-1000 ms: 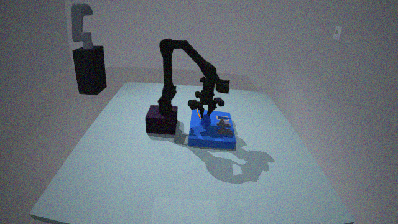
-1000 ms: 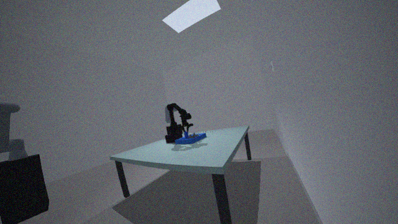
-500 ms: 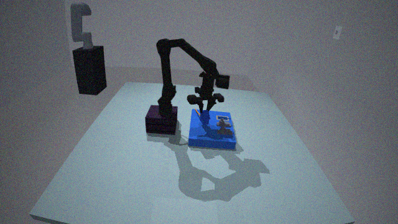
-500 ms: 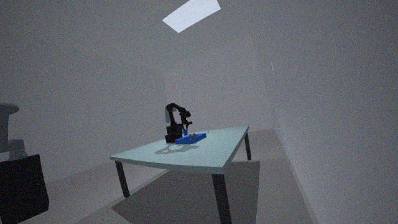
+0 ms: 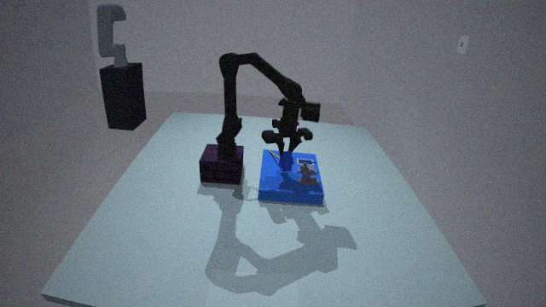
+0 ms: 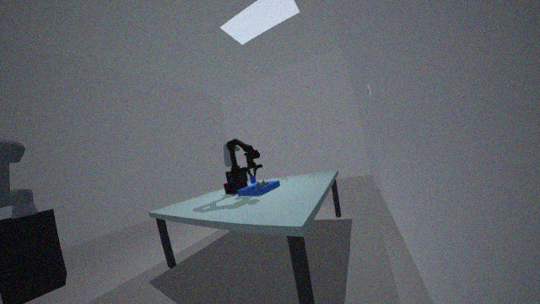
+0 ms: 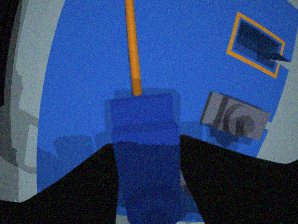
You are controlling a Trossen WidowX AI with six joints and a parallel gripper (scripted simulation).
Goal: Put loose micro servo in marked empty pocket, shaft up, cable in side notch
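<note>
My gripper tip is 1 cm past the blue deck, 2 cm to the right of it and 10 cm above it.
</note>
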